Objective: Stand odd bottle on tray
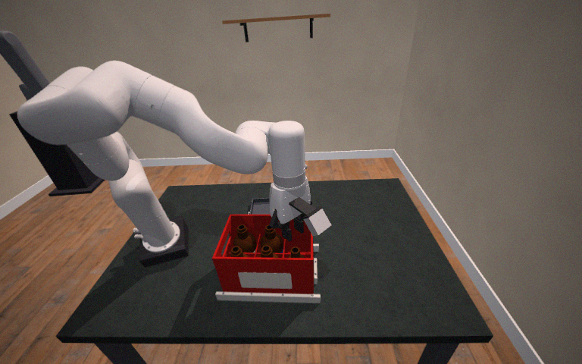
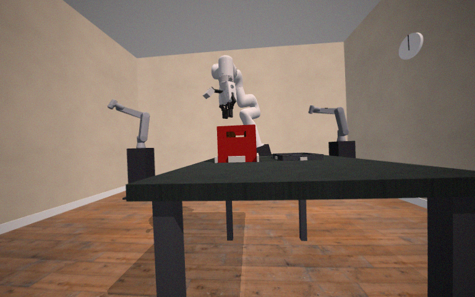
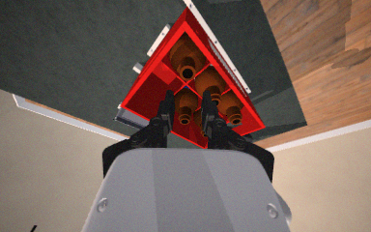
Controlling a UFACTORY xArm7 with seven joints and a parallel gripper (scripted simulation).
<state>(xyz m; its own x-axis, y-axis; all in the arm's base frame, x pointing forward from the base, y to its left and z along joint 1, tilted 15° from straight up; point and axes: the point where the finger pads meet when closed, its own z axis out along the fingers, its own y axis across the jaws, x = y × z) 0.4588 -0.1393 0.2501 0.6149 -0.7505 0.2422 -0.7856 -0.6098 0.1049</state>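
My gripper is now 80 mm past the crate, 60 mm to the right of it and 160 mm above it. From my hand the other things lie so: tray 50 mm behind, 350 mm to the left, 230 mm below.
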